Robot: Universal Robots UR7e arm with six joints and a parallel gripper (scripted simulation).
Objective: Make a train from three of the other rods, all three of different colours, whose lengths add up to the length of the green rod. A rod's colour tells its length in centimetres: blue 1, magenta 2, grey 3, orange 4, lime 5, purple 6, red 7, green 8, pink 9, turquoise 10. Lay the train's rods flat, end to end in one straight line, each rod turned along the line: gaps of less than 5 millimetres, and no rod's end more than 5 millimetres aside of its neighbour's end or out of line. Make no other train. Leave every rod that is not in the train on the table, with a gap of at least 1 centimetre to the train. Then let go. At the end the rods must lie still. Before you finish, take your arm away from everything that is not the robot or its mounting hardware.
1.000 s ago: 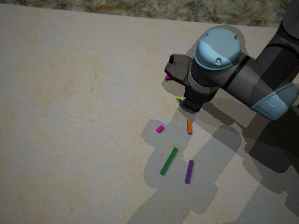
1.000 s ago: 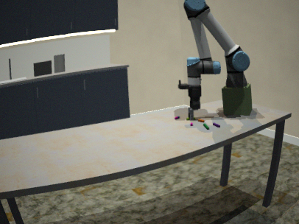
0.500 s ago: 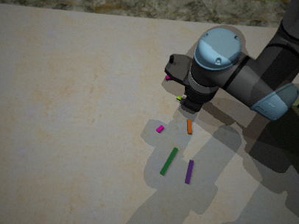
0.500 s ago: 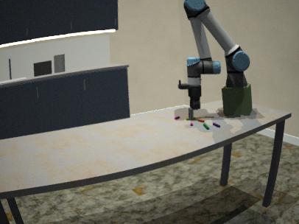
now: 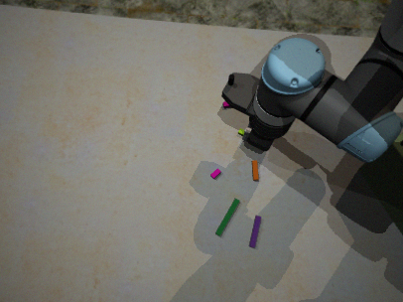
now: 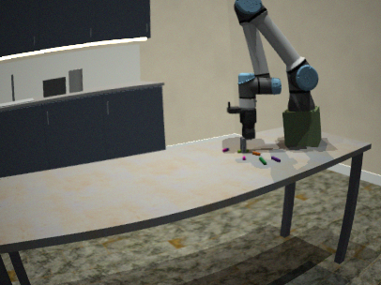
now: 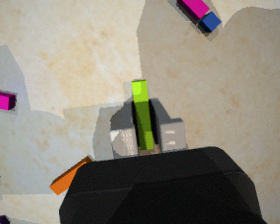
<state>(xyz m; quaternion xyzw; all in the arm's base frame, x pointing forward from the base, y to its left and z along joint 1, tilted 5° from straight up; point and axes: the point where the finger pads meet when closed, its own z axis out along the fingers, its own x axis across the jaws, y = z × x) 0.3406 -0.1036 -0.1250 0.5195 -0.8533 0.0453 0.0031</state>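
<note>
My gripper is now 80 mm to the left of the blue rod, 30 mm short of it and 10 mm above it. Also, from my hand: orange rod (70 mm to the left, 10 mm below, 10 mm behind); green rod (170 mm to the left, 50 mm ahead, 10 mm below); lime rod (10 mm below).
</note>
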